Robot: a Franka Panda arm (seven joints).
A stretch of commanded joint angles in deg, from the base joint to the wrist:
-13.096 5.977 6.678 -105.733 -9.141 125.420 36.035
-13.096 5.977 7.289 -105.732 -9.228 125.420 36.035
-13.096 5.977 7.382 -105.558 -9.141 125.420 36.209
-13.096 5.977 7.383 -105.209 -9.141 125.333 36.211
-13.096 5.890 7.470 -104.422 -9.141 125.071 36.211
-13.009 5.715 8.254 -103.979 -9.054 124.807 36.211
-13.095 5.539 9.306 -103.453 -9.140 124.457 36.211
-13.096 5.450 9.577 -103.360 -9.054 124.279 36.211
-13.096 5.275 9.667 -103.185 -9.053 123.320 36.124
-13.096 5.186 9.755 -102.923 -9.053 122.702 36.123
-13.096 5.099 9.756 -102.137 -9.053 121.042 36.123
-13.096 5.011 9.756 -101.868 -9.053 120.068 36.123
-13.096 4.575 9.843 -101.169 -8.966 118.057 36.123
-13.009 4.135 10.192 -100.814 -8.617 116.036 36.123
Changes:
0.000 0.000 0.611 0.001 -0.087 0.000 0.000
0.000 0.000 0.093 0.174 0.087 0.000 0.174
0.000 0.000 0.001 0.349 0.000 -0.087 0.002
0.000 -0.087 0.087 0.787 0.000 -0.262 0.000
0.087 -0.175 0.784 0.443 0.087 -0.264 0.000
-0.086 -0.176 1.052 0.526 -0.086 -0.350 0.000
-0.001 -0.089 0.271 0.093 0.086 -0.178 0.000
0.000 -0.175 0.090 0.175 0.001 -0.959 -0.087
0.000 -0.089 0.088 0.262 0.000 -0.618 -0.001
0.000 -0.087 0.001 0.786 0.000 -1.660 0.000
0.000 -0.088 0.000 0.269 0.000 -0.974 0.000
0.000 -0.436 0.087 0.699 0.087 -2.011 0.000
0.087 -0.440 0.349 0.355 0.349 -2.021 0.000

